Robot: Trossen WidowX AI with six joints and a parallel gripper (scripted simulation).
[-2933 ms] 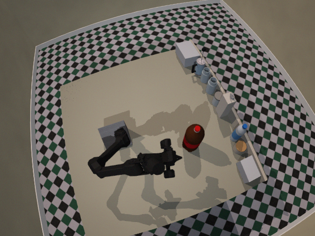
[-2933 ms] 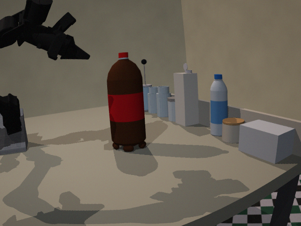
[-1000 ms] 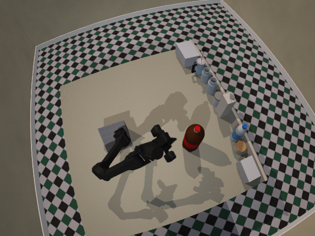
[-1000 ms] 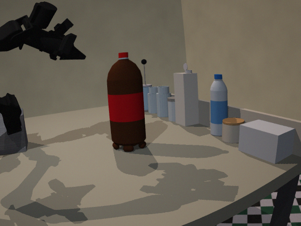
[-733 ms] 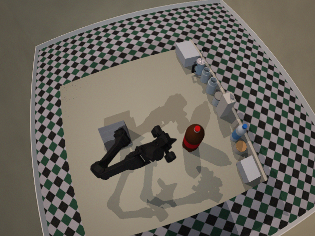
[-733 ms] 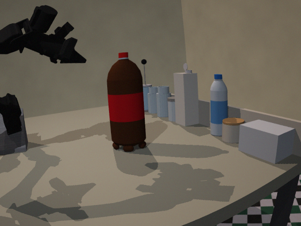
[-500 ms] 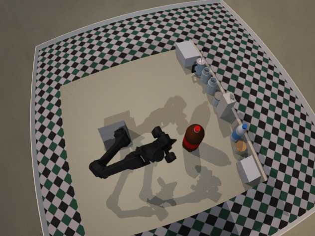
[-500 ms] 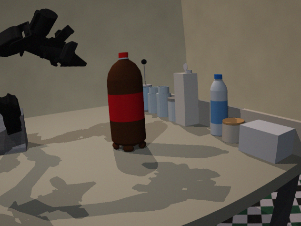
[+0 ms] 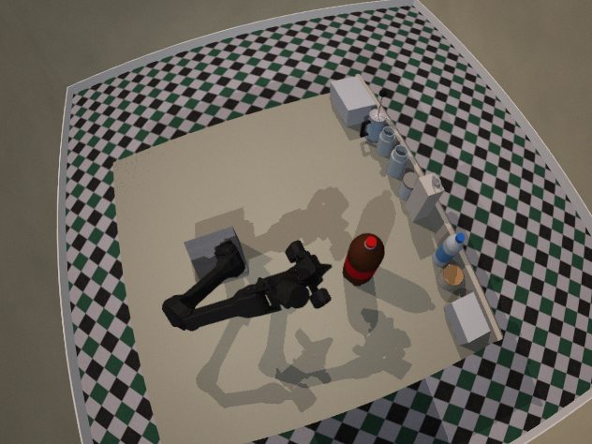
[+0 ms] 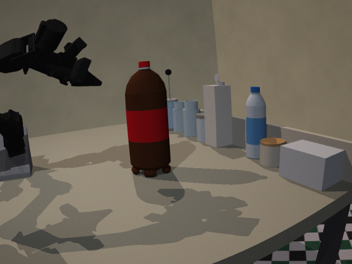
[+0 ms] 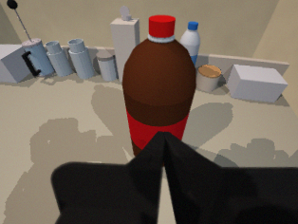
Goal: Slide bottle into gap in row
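Right now my hand is 16 cm short of the brown cola bottle and 12 cm above it. Also, from my hand: blue-capped water bottle: 46 cm ahead, 16 cm below, 11 cm to the right; french press: 52 cm ahead, 49 cm to the left, 13 cm below; cork-lidded jar: 44 cm ahead, 23 cm below, 19 cm to the right.
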